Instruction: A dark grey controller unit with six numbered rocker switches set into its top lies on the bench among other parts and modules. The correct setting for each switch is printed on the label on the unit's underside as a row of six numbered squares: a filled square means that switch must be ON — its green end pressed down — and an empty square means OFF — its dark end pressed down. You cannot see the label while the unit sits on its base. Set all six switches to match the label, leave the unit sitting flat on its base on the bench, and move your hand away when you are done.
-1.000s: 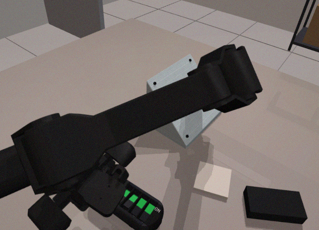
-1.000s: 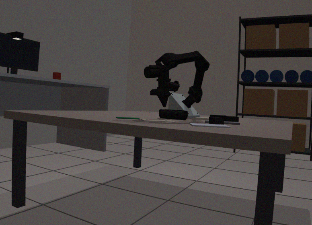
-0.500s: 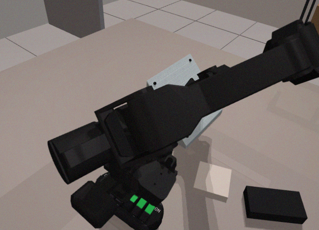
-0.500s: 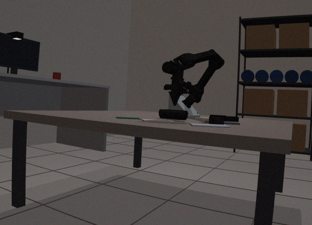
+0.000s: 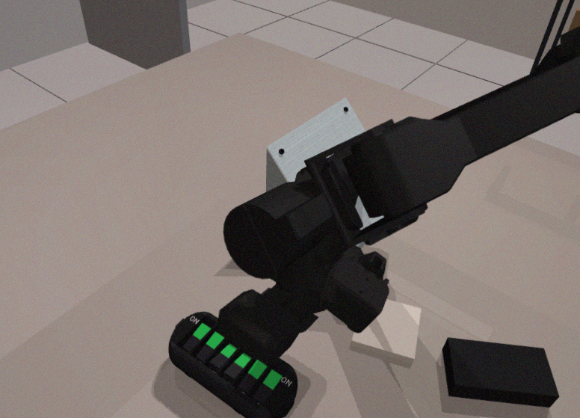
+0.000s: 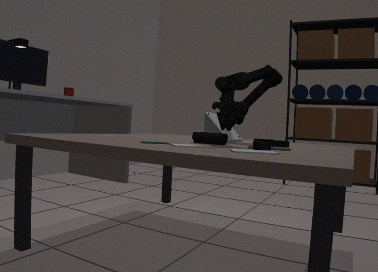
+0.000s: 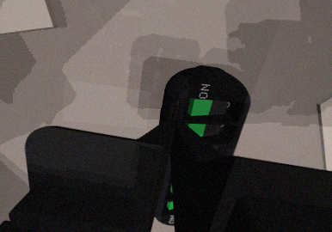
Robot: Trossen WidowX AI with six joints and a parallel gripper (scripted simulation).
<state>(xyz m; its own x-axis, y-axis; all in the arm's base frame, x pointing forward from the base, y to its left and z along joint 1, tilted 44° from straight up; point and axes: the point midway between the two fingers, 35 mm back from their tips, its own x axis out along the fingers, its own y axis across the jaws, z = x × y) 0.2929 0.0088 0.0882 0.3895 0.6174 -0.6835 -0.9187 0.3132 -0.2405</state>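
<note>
My gripper tip is 13 cm past the beige square tile, 8 cm to the right of it and 6 cm above it. The rest, counted from my gripper tip: black block 13 cm behind, 22 cm to the left, 5 cm below; then pale sheet 33 cm ahead, 20 cm to the left, 6 cm below; then thin green strip 25 cm ahead, 20 cm to the right, 6 cm below.
</note>
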